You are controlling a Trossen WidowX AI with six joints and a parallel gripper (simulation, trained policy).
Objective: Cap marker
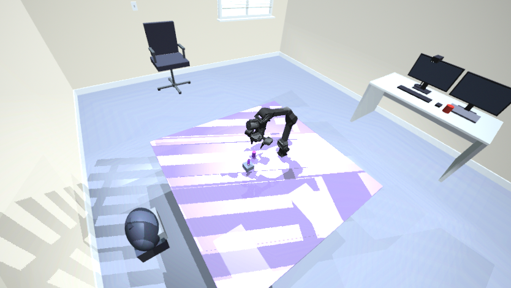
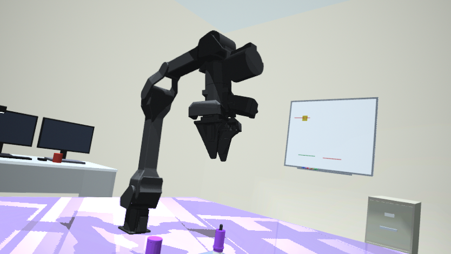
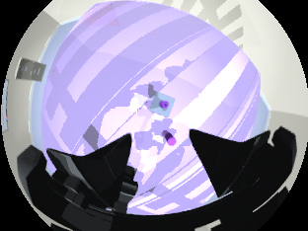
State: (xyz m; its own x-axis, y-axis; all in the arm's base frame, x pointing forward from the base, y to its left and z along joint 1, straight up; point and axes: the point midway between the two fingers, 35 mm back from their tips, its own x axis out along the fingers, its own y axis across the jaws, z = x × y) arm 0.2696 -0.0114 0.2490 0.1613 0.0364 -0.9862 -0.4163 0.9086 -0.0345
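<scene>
The purple cap is 60 mm behind my gripper tip, 80 mm to the right of it and 190 mm below it.
</scene>
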